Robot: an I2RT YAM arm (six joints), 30 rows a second.
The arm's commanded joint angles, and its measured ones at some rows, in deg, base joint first. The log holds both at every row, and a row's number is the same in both.
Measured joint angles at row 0: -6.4, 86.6, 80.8, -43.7, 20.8, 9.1
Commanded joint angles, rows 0 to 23: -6.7, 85.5, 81.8, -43.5, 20.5, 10.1; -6.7, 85.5, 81.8, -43.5, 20.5, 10.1; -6.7, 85.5, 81.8, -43.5, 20.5, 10.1; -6.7, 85.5, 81.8, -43.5, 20.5, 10.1; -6.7, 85.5, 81.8, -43.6, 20.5, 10.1; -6.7, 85.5, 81.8, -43.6, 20.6, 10.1; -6.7, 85.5, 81.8, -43.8, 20.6, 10.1; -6.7, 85.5, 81.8, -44.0, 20.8, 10.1; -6.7, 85.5, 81.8, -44.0, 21.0, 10.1; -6.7, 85.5, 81.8, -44.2, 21.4, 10.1; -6.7, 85.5, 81.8, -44.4, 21.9, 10.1; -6.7, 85.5, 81.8, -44.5, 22.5, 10.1; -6.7, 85.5, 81.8, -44.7, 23.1, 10.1; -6.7, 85.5, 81.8, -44.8, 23.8, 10.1; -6.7, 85.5, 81.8, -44.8, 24.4, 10.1; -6.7, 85.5, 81.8, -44.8, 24.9, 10.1; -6.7, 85.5, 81.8, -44.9, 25.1, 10.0; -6.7, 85.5, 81.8, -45.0, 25.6, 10.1; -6.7, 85.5, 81.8, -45.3, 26.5, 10.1; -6.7, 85.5, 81.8, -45.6, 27.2, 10.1; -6.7, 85.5, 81.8, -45.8, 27.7, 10.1; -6.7, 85.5, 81.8, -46.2, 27.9, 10.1; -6.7, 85.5, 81.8, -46.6, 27.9, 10.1; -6.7, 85.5, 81.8, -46.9, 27.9, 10.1
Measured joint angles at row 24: -6.4, 86.6, 80.8, -46.1, 25.3, 9.2
